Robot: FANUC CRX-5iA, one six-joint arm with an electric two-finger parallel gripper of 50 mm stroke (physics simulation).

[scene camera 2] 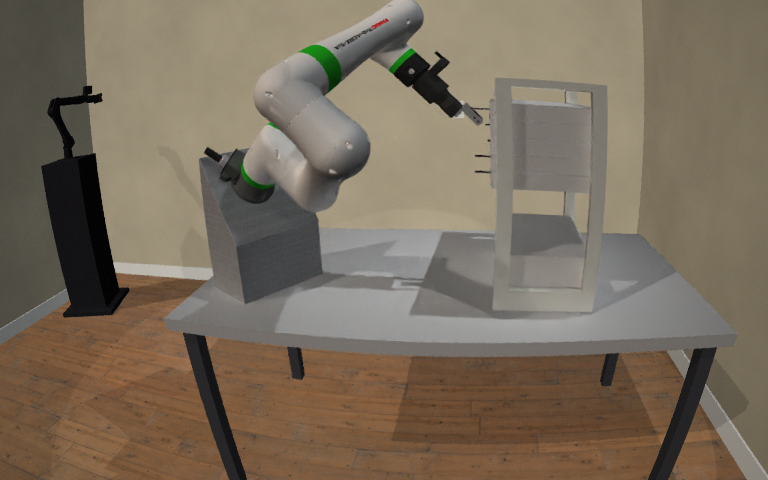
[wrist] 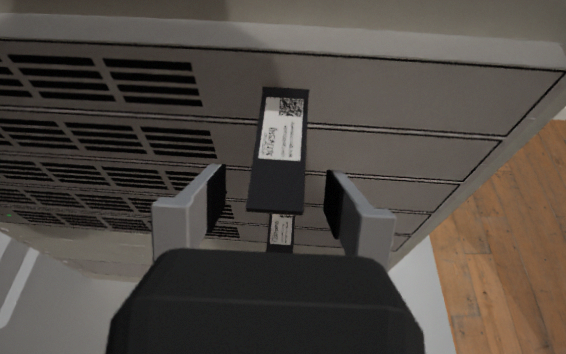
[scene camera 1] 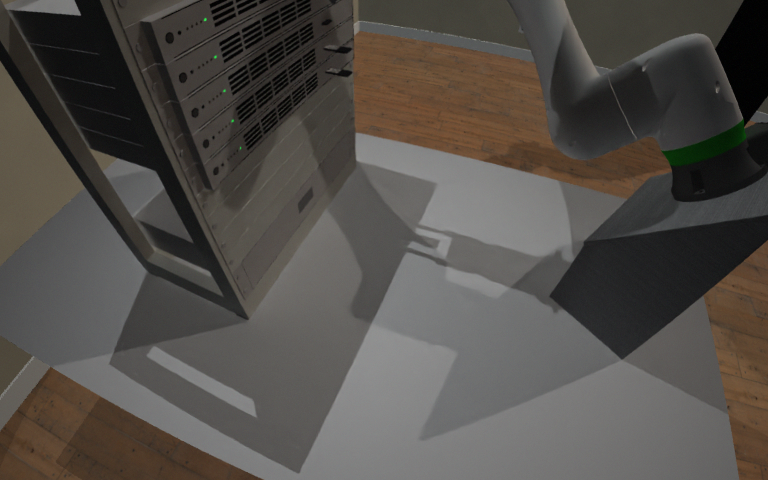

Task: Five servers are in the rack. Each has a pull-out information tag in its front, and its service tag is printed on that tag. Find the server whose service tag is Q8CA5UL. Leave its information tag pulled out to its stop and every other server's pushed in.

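Note:
There is a rack (scene camera 1: 252, 140), and I see the rack (scene camera 2: 545, 146) as well. My gripper (scene camera 2: 480, 122) is in sight too, and from the wrist I also see the gripper (wrist: 275, 187).

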